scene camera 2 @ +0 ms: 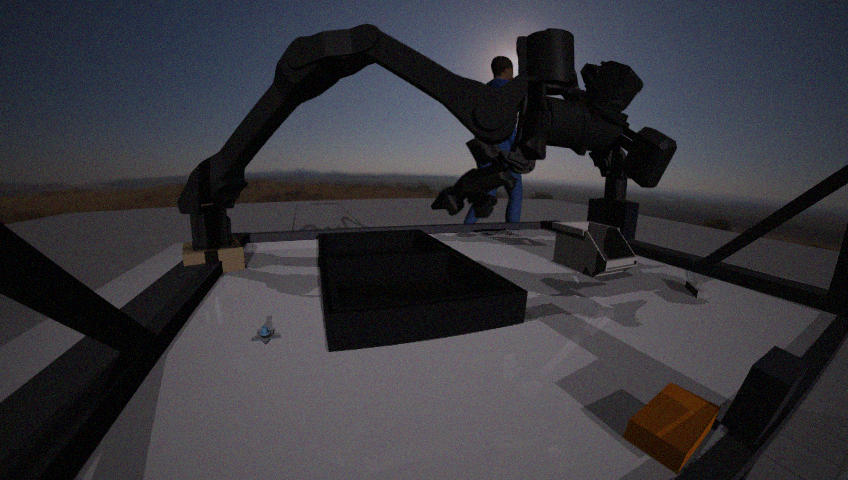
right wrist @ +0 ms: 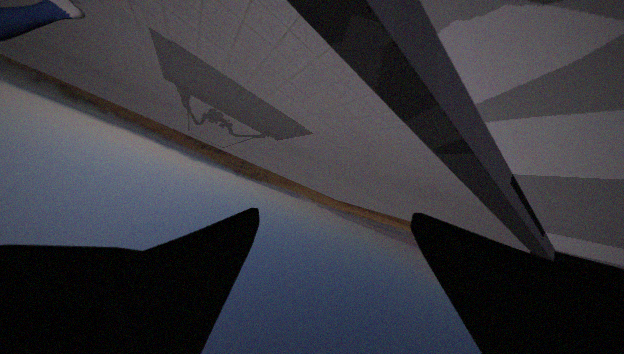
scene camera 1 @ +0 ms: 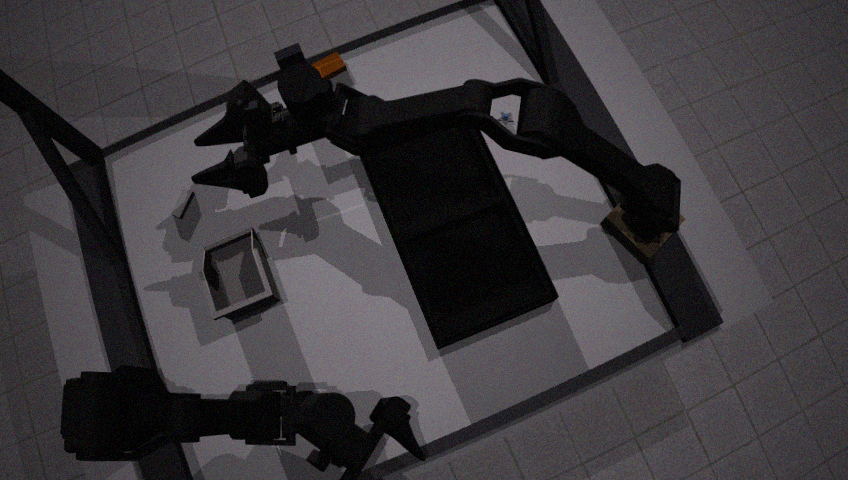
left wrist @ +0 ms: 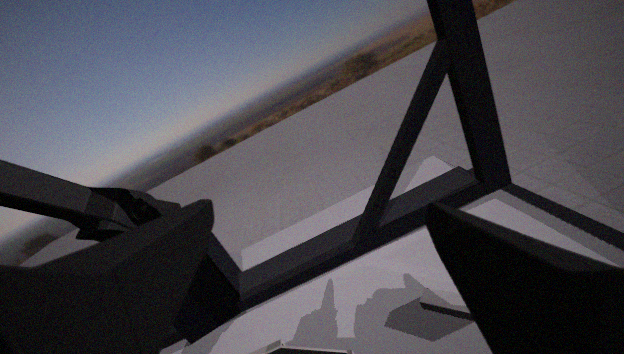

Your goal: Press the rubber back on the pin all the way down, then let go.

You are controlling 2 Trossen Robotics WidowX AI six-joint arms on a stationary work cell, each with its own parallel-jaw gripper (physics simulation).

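Frame: origin at the left arm's base, x ahead, y left, z up, level; metres.
Seen in the pictures: left gripper, fingertip midpoint: [scene camera 1: 193, 161] [left wrist: 322, 211]; right gripper, fingertip midpoint: [scene camera 2: 440, 200] [right wrist: 334, 217]; left arm's base at its link origin: [scene camera 2: 211, 244] [scene camera 1: 646, 217]; right arm's base at its link origin: [scene camera 2: 614, 200].
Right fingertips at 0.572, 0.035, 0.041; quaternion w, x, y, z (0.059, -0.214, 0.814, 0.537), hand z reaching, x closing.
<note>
Offsets run from my right fingertips to a thing's top centre, as dx, dy, dz. "spot": to the spot under its first point.
The pin {-0.549, -0.340, -0.071} [scene camera 1: 504, 121] [scene camera 2: 265, 339] is a small star lying flat on the table beside the black tray, at the upper right in scene camera 1 and the left in scene camera 2. Its light-blue rubber back {spot: -0.544, -0.339, -0.068} [scene camera 1: 505, 116] [scene camera 2: 265, 330] sits on top; how far down it sits is too small to tell. My left gripper [scene camera 1: 195, 160] [left wrist: 322, 211] is open and empty above the far side of the table, well away from the pin. My right gripper [right wrist: 334, 217] is open and empty, near the bottom edge in scene camera 1, also far from the pin. The pin does not show in the wrist views.
A black divided tray {-0.337, -0.261, -0.042} [scene camera 1: 498, 321] [scene camera 2: 425, 325] stands mid-table. A grey open box {spot: -0.038, -0.375, -0.055} [scene camera 1: 274, 291] [scene camera 2: 574, 252], an orange block {-0.378, -0.649, -0.064} [scene camera 1: 330, 64] [scene camera 2: 669, 425] and a black block {-0.337, -0.699, -0.023} [scene camera 1: 289, 54] [scene camera 2: 764, 389] stand around it. My left forearm passes above the tray and near the pin in scene camera 1.
</note>
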